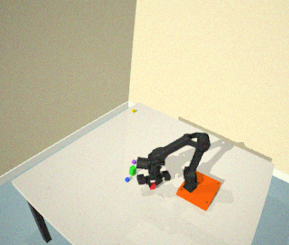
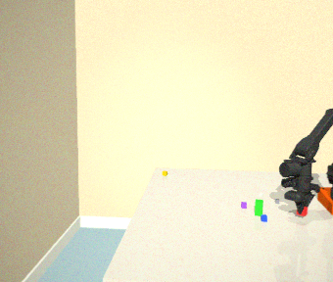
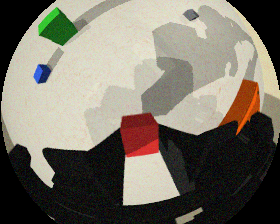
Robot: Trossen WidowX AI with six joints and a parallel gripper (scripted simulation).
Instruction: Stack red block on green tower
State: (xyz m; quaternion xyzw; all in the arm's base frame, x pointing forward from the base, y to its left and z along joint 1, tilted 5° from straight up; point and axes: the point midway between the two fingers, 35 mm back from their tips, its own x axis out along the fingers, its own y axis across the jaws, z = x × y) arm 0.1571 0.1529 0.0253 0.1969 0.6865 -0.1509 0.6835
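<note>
Now: gripper tip 140 mm short of the blue cube, 70 mm to the right of it and 10 mm above it. Also, from my gripper tip: red block: 10 mm above; purple cube: 230 mm ahead, 60 mm to the right, 10 mm below; grey cube: 170 mm to the right, 90 mm ahead, 20 mm below.
</note>
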